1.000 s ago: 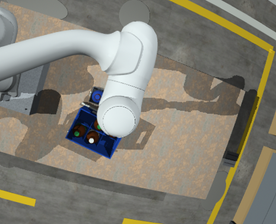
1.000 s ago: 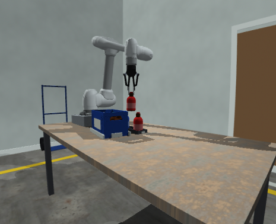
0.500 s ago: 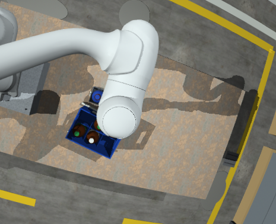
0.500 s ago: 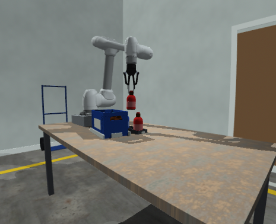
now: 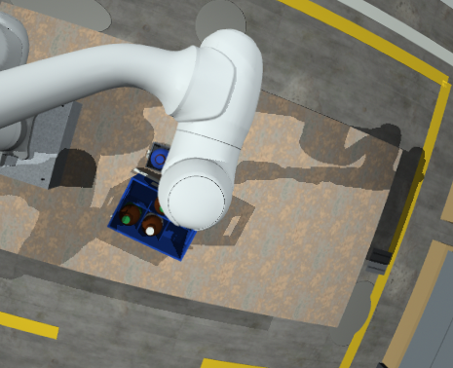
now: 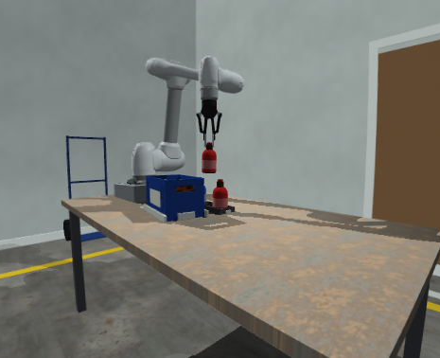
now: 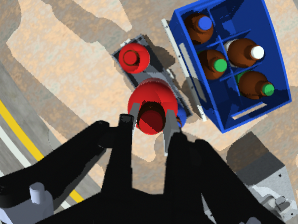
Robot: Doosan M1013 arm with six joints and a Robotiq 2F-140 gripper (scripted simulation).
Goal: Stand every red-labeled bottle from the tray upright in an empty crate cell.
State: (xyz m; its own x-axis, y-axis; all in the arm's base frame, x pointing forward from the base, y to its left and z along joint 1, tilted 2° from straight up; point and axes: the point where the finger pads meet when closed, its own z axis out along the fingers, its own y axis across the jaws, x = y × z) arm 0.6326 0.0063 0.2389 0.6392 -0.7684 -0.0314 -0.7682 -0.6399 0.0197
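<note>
My gripper is now 9 cm above the red bottle. The rest, counted from my hand: blue-capped bottle (9 cm behind, 1 cm to the left, 27 cm below); red-labeled bottle (9 cm ahead, 1 cm to the right, 27 cm below); blue crate (5 cm behind, 19 cm to the right, 27 cm below).
</note>
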